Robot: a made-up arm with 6 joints.
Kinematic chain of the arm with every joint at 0, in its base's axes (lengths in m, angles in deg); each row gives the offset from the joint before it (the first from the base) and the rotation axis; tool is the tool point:
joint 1: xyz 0 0 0.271 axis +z
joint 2: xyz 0 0 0 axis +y
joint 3: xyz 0 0 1.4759 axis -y
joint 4: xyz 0 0 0 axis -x
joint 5: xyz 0.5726 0 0 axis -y
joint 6: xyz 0 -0.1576 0 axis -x
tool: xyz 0 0 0
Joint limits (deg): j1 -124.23..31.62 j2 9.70..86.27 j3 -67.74..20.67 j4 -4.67..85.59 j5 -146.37..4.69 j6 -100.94..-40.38
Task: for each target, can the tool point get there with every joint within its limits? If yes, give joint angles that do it. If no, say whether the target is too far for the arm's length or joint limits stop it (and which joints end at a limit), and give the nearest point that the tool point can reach.
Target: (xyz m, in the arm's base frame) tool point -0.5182 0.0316 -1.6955
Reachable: no: joint limits stop it (at a limit: joint 1, joint 2) | nearest point -0.7527 -0.9125 -0.1368 | short by 1.837 m
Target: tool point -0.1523 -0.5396 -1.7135
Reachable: no: joint limits stop it (at a limit: joint 2, joint 4) | nearest point -0.3353 -1.1880 -0.1768 | short by 1.678 m
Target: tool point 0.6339 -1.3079 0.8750
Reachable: yes | joints -58.17 45.83 -6.24 16.31 -79.10 -72.49
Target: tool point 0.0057 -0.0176 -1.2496
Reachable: no: joint limits stop it (at a limit: joint 2, joint 4) | nearest point 0.3314 -1.0234 -0.0744 | short by 1.581 m
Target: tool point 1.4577 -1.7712 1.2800
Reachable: no: too far | nearest point 1.0978 -1.3338 1.0309 | short by 0.619 m
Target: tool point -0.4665 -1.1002 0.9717
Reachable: yes | joints -106.41 36.41 -28.83 29.88 -102.16 -55.48
